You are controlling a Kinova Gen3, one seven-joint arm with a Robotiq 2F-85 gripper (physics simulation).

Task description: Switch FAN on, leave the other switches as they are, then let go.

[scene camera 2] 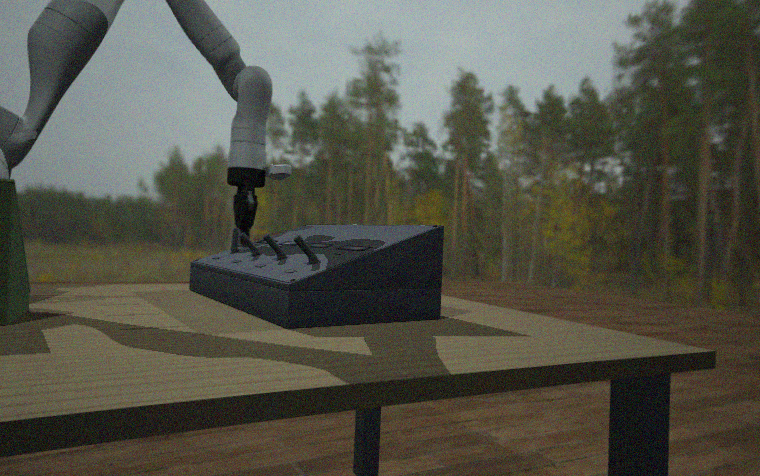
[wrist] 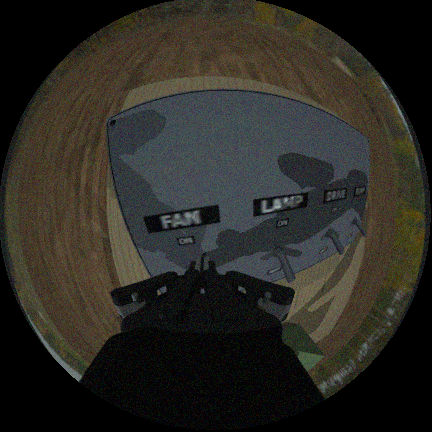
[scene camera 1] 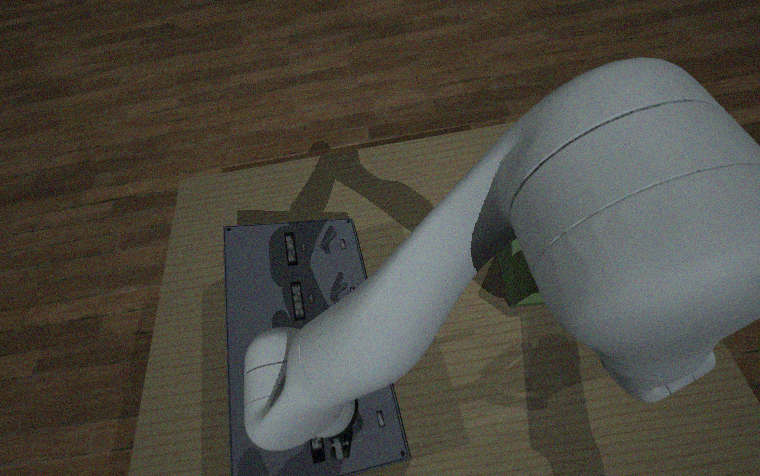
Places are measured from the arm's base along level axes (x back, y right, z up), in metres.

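Pixels of known places: gripper, fingertip midpoint: (scene camera 2: 242, 247) (wrist: 202, 263).
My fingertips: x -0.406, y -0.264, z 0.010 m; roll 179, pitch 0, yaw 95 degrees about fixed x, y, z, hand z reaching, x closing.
Observation:
For each thing: its top centre in the pictures, then the offset to it from my fingertips. Level surfaces: height alone.
- FAN label at its top centre: (wrist: 179, 219) (scene camera 1: 315, 434) dx -0.053, dy -0.027, dz +0.016 m
- FAN lever at its top centre: (scene camera 2: 235, 228) dx +0.015, dy -0.011, dz +0.039 m
- LAMP lever at its top centre: (wrist: 293, 271) (scene camera 2: 249, 232) dx +0.001, dy +0.109, dz +0.030 m
- DRIVE lever at its top centre: (scene camera 2: 274, 233) (scene camera 1: 337, 285) (wrist: 344, 244) dx -0.026, dy +0.226, dz +0.030 m
- end lever at its top centre: (scene camera 2: 306, 235) (scene camera 1: 327, 234) (wrist: 366, 228) dx -0.053, dy +0.343, dz +0.030 m
- wooden table at its surface level: dz -0.096 m
The dark grey switch panel (scene camera 1: 252, 269) (scene camera 2: 364, 274) (wrist: 215, 125) has a sloped top. My gripper (scene camera 2: 244, 230) (wrist: 202, 263) is shut with nothing between its fingers, low over the panel, just right of and below the FAN label (wrist: 181, 219) in the wrist view. The FAN lever (scene camera 2: 235, 241) stands nearly upright in scene camera 2, steeper than the others, close beside my fingertips; contact is unclear. My fingers mostly hide it in the wrist view. The LAMP lever (scene camera 2: 249, 245) (wrist: 285, 265), the DRIVE lever (scene camera 2: 274, 247) (wrist: 335, 241) and the end lever (scene camera 2: 306, 250) (wrist: 359, 227) lean away from their labels.
The panel stands on a wooden table (scene camera 1: 185, 235) (scene camera 2: 196, 370). A green pedestal (scene camera 2: 12, 252) (wrist: 310, 359) carries the arm (scene camera 1: 392, 313). In scene camera 1 the arm covers part of the panel. The LAMP lever stands nearest to my gripper among the other switches.

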